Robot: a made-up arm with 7 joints. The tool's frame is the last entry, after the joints. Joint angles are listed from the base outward.
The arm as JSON. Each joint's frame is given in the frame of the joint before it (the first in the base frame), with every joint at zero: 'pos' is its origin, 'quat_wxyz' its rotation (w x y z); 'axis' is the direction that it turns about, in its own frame. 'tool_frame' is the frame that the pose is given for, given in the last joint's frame.
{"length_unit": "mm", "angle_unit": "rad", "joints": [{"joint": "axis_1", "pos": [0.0, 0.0, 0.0], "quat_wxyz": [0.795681, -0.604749, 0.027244, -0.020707], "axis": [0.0, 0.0, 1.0]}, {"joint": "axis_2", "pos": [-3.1, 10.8, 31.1], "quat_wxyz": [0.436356, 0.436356, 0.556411, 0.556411], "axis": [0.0, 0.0, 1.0]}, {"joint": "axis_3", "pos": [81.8, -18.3, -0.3], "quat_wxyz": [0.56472, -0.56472, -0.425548, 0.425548], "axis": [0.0, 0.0, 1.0]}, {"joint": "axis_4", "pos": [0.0, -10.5, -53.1], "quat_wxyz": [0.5, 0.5, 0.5, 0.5], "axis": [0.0, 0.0, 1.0]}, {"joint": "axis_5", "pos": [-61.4, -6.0, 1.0], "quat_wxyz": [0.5, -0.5, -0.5, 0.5], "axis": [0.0, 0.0, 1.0]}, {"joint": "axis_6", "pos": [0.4, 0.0, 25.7], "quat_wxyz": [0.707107, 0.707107, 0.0, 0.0], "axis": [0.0, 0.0, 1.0]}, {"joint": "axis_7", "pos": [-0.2, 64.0, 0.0], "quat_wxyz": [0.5, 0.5, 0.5, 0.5], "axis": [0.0, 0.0, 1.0]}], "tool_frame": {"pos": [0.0, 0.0, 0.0], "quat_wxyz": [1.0, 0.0, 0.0, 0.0]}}
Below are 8 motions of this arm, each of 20 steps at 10 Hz.
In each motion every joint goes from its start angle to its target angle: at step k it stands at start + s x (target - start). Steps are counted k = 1, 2, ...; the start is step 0. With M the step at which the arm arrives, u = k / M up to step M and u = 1 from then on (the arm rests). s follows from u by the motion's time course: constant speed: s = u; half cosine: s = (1 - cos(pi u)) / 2; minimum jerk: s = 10 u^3 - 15 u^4 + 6 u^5.
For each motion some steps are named. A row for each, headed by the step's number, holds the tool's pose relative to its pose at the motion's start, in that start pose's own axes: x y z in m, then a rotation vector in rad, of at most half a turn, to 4 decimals.
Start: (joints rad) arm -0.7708 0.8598 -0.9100 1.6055 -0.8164 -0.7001 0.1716
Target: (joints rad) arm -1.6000 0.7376 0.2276 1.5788 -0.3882 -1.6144 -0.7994
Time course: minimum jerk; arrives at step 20
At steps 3, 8, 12, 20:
3: 0.0028 0.0005 0.0062 -0.0322 -0.0378 -0.0078
8: 0.0219 0.0161 0.0733 -0.2994 -0.4994 -0.0618
12: 0.0168 0.0540 0.1437 -0.4059 -1.1262 -0.0032
20: -0.0067 0.0893 0.1835 -0.3092 -1.5983 0.2065

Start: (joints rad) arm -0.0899 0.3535 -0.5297 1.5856 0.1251 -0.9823 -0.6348
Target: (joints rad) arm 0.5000 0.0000 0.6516 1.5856 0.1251 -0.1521 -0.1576
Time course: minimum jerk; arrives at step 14
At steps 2, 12, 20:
2: 0.0005 -0.0027 -0.0025 -0.0370 0.0044 0.0243
12: 0.0031 -0.1983 -0.0466 -1.7131 0.6865 0.6281
20: 0.0030 -0.2040 -0.0449 -1.7551 0.7131 0.6304

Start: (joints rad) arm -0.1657 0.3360 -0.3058 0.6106 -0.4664 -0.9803 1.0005
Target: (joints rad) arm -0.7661 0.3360 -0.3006 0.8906 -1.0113 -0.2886 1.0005
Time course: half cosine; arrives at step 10
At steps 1, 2, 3, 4, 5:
1: 0.0019 -0.0020 -0.0007 0.0044 0.0100 0.0083
2: 0.0073 -0.0078 -0.0027 0.0163 0.0399 0.0317
3: 0.0153 -0.0170 -0.0052 0.0328 0.0897 0.0657
4: 0.0246 -0.0289 -0.0074 0.0501 0.1573 0.1036
5: 0.0339 -0.0424 -0.0086 0.0649 0.2383 0.1385

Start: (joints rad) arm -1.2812 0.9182 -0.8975 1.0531 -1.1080 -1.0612 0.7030
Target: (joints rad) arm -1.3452 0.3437 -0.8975 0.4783 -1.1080 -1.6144 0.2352
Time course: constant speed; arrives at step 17
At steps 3, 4, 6, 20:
3: -0.0180 -0.0262 0.0064 -0.2313 0.0008 -0.1334
4: -0.0239 -0.0340 0.0096 -0.3099 -0.0027 -0.1727
6: -0.0355 -0.0483 0.0173 -0.4685 -0.0153 -0.2430
20: -0.0893 -0.0912 0.0752 -1.3419 -0.2070 -0.3922

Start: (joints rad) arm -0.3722 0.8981 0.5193 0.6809 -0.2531 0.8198 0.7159
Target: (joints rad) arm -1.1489 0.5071 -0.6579 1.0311 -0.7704 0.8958 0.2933
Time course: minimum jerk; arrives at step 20
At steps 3, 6, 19, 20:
3: -0.0038 -0.0057 0.0001 0.0117 0.0008 -0.0393
6: -0.0253 -0.0329 0.0012 0.0746 -0.0012 -0.2344
19: -0.1772 -0.1089 0.0242 0.5570 -0.2256 -1.0547
20: -0.1774 -0.1089 0.0243 0.5577 -0.2261 -1.0553

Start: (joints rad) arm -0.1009 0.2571 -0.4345 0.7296 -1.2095 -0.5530 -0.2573
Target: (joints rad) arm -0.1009 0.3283 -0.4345 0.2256 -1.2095 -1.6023 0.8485
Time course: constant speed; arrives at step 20
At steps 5, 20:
5: 0.0028 -0.0129 0.0256 -0.0206 -0.3183 0.1825
20: -0.0306 -0.0412 0.0861 -0.7319 -1.0848 0.6761

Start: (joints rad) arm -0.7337 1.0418 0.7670 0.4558 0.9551 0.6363 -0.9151
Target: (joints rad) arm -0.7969 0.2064 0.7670 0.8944 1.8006 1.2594 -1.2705
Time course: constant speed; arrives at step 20
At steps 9, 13, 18, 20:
9: 0.0310 -0.0900 -0.0318 -0.0552 0.5236 -0.3991
13: 0.0294 -0.1315 -0.0390 -0.0209 0.7332 -0.5415
18: 0.0164 -0.1805 -0.0414 0.0707 0.9608 -0.6771
20: 0.0082 -0.1987 -0.0404 0.1207 1.0374 -0.7173

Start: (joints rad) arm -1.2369 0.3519 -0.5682 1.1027 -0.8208 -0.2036 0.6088
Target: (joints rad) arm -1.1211 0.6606 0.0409 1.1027 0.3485 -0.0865 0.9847
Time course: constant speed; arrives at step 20
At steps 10, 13, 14, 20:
10: 0.0212 0.0541 0.0089 0.3392 -0.2393 0.3823
13: 0.0256 0.0719 0.0120 0.4478 -0.3093 0.5026
14: 0.0268 0.0780 0.0131 0.4848 -0.3325 0.5429
20: 0.0315 0.1155 0.0205 0.7151 -0.4702 0.7834

